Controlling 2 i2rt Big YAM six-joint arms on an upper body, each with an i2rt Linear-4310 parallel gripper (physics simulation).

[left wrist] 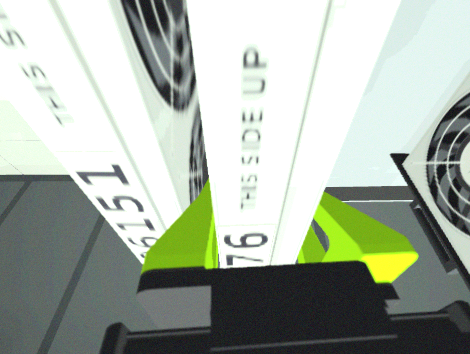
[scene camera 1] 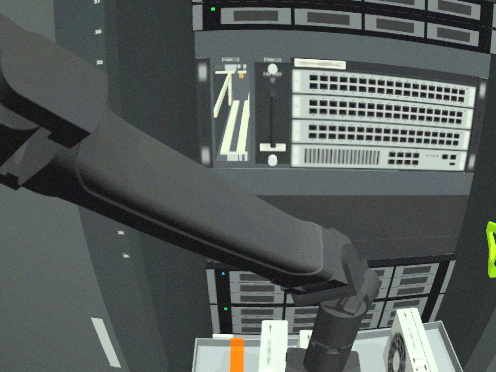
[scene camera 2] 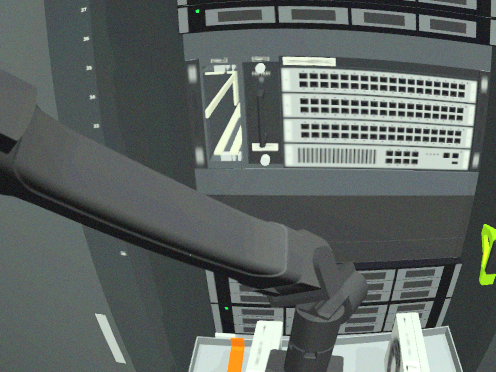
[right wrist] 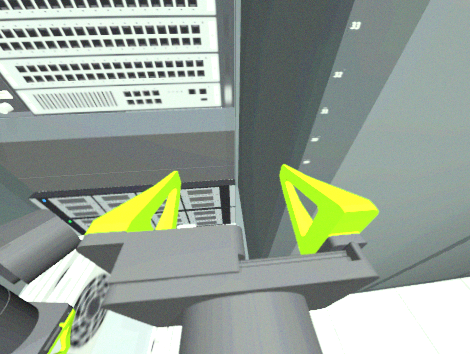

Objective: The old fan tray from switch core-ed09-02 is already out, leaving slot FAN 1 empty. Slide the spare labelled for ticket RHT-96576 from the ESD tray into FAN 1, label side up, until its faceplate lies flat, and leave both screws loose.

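Empty slot FAN 1 (scene camera 1: 239,95) (scene camera 2: 220,95) is the tall left opening in the switch, with pale rails inside. My left gripper (left wrist: 251,176) is shut on the white spare fan tray (left wrist: 285,125). "THIS SIDE UP" and "76" show on its upward edge; the rest of the number is hidden by the gripper. Its height over the ESD tray (scene camera 1: 441,327) (scene camera 2: 446,331) is hard to tell. In both scene views the left fingers do not show. My right gripper (right wrist: 230,173) is open and empty, in front of the rack's right side, well away from the spare.
A second white spare (left wrist: 75,85) ending in "6151" stands close beside the held one. Another fan tray (scene camera 1: 415,340) (scene camera 2: 412,340) (left wrist: 445,165) stands on the other side. A dark installed fan tray (scene camera 1: 272,115) (scene camera 2: 261,115) adjoins the slot. An orange strip (scene camera 1: 236,355) (scene camera 2: 236,355) lies at the ESD tray's left.
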